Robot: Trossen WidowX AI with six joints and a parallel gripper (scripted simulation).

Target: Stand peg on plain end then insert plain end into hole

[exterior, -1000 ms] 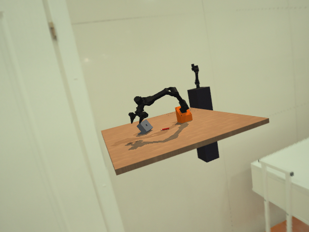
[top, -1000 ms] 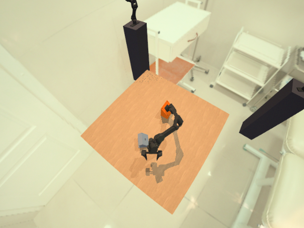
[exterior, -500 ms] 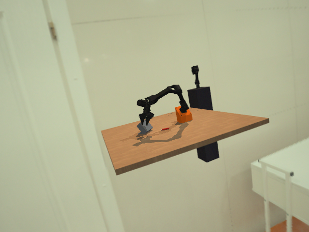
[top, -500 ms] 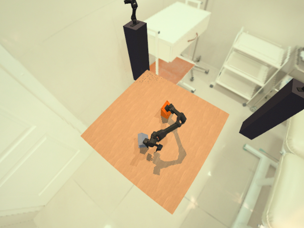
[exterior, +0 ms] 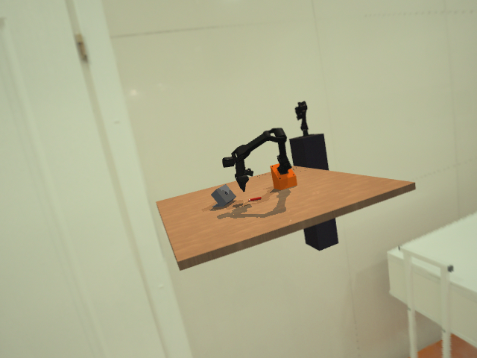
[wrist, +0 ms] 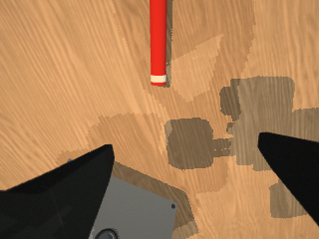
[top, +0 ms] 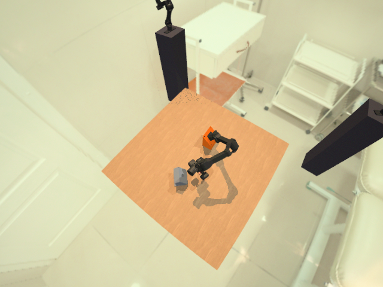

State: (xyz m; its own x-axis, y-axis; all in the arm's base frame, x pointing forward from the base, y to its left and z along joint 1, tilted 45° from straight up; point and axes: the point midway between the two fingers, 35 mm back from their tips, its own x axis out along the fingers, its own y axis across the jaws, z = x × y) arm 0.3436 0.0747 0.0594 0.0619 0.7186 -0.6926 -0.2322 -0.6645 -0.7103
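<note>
My gripper tip is now 7 cm above the red peg and 5 cm past it. Also, from my gripper tip: sloped panel (11 cm to the right, 10 cm ahead, 3 cm below).
</note>
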